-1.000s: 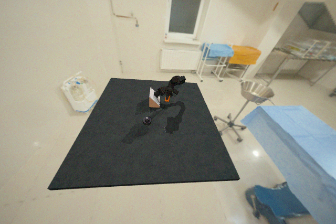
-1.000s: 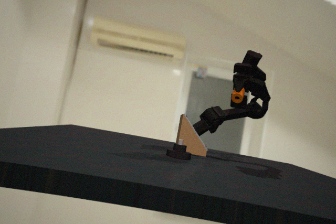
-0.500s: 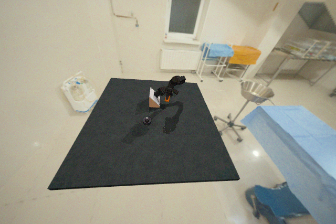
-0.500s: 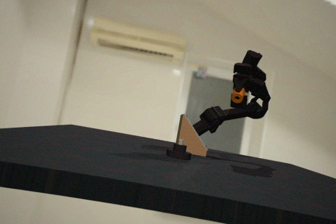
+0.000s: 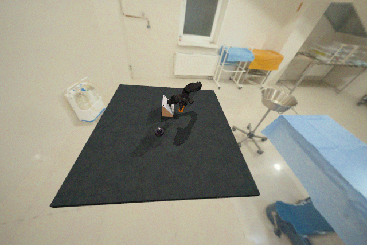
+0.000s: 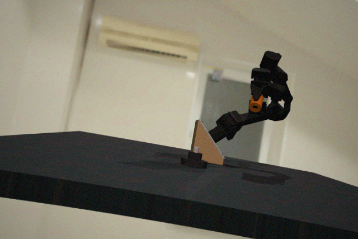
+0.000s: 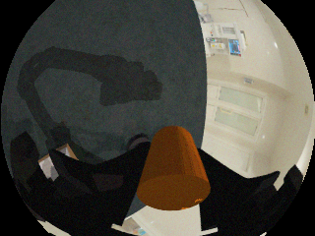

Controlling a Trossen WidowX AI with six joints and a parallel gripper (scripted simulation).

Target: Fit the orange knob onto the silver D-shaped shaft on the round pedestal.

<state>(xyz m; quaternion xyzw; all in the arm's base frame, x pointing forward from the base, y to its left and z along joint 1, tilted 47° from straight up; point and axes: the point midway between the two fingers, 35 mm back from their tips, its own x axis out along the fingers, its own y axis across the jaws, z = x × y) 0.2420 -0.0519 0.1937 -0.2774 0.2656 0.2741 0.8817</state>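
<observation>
Right now my gripper tip is 20 cm above the round black pedestal, 18 cm to the left of it and 6 cm short of it. Also, from my gripper tip: orange knob (2 cm behind, 2 cm above, 1 cm to the left).
</observation>
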